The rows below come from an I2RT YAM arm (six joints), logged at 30 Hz.
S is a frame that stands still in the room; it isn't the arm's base.
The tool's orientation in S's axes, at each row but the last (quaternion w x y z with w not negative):
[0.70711, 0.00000, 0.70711, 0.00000]
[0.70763, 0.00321, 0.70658, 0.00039]
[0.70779, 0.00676, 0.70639, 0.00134]
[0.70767, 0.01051, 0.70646, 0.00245]
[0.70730, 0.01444, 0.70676, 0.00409]
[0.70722, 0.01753, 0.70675, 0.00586]
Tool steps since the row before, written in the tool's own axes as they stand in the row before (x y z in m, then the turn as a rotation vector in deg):
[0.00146, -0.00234, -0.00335, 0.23, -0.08, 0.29]
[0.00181, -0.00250, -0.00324, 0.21, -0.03, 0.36]
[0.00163, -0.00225, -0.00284, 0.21, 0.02, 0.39]
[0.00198, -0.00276, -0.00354, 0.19, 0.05, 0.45]
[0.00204, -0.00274, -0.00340, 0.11, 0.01, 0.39]
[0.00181, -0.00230, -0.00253, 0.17, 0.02, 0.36]
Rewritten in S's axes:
[-0.00335, -0.00234, -0.00146, 0.29, -0.08, -0.23]
[-0.00325, -0.00248, -0.00183, 0.36, -0.03, -0.21]
[-0.00285, -0.00221, -0.00166, 0.39, 0.02, -0.21]
[-0.00357, -0.00268, -0.00204, 0.45, 0.05, -0.19]
[-0.00344, -0.00264, -0.00211, 0.39, 0.01, -0.11]
[-0.00257, -0.00220, -0.00189, 0.36, 0.02, -0.17]

